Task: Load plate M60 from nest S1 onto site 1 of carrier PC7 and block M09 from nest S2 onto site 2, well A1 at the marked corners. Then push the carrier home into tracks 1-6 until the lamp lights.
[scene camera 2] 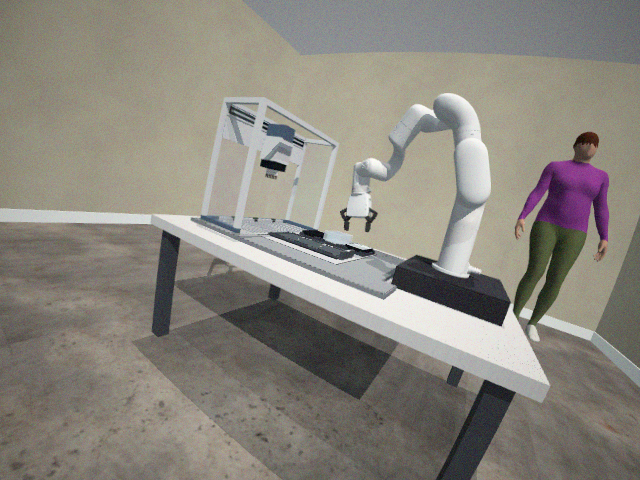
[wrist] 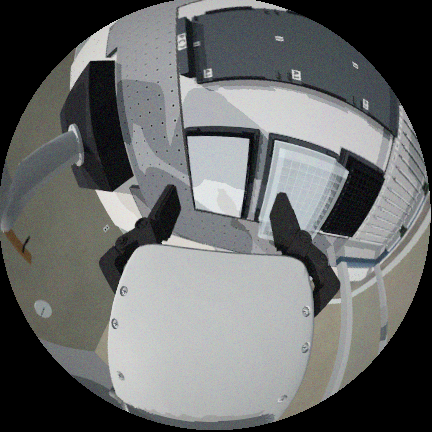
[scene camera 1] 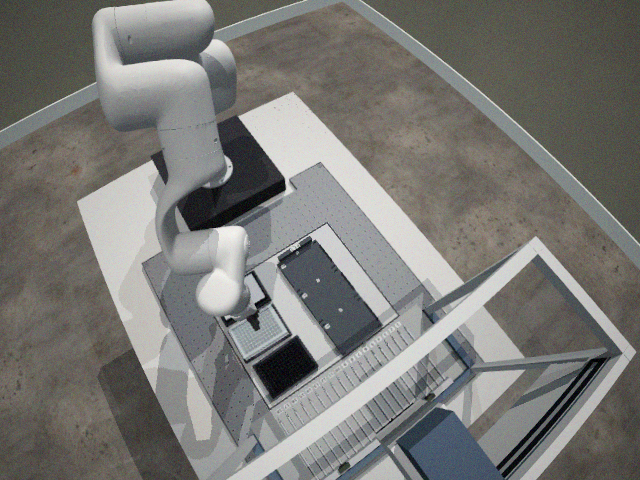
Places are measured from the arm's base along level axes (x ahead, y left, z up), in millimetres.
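Pixels of known places: gripper, fingertip midpoint: (scene camera 2: 356,231) (wrist: 225,199); arm's base at its link origin: (scene camera 2: 449,271) (wrist: 76,144).
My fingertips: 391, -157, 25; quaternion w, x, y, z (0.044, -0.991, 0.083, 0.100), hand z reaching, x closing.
For each thing: its top centre in the pictures, then the offset to it from my fingertips, as dx, dy, dz. "*": a spot on its surface instead.
- flat white plate at its top centre: (wrist: 216,179) (scene camera 1: 238,296) (scene camera 2: 360,246) -30, -10, -60
- clear gridded block at its top centre: (wrist: 300,209) (scene camera 1: 257,331) (scene camera 2: 339,233) +80, -28, -32
- black plate at its top centre: (wrist: 355,206) (scene camera 1: 284,366) (scene camera 2: 316,232) +189, -30, -60
- dark carrier at its top centre: (scene camera 1: 328,291) (scene camera 2: 311,238) +118, +180, -56
- blue pipetting head at a spot on its surface: (scene camera 1: 447,446) * +417, +65, +374
My gripper (scene camera 1: 254,322) (scene camera 2: 357,228) (wrist: 225,199) is wide open and empty, pointing down above the nest row. In the wrist view its fingers appear over the left edge of a flat white plate (scene camera 1: 254,290) (wrist: 220,160) and over a clear gridded block (scene camera 1: 261,338) (scene camera 2: 338,236) (wrist: 305,175). Each sits in a black-rimmed nest. A black plate (scene camera 1: 285,366) (wrist: 355,195) sits in the nest nearest the tracks. The nest and labware labels cannot be read. The dark carrier (scene camera 1: 330,291) (wrist: 240,45) lies beside the row, its sites empty, with small A1 marks along one edge. The lamp cannot be made out.
The ribbed track deck (scene camera 1: 361,384) (wrist: 395,185) lies beyond the carrier's far end, under a white-framed enclosure (scene camera 1: 535,246) (scene camera 2: 248,170). A blue pipetting head (scene camera 1: 447,446) (scene camera 2: 280,131) hangs inside. The arm's black base (scene camera 1: 253,160) (scene camera 2: 449,289) stands at the other end. A person (scene camera 2: 573,193) stands behind the table.
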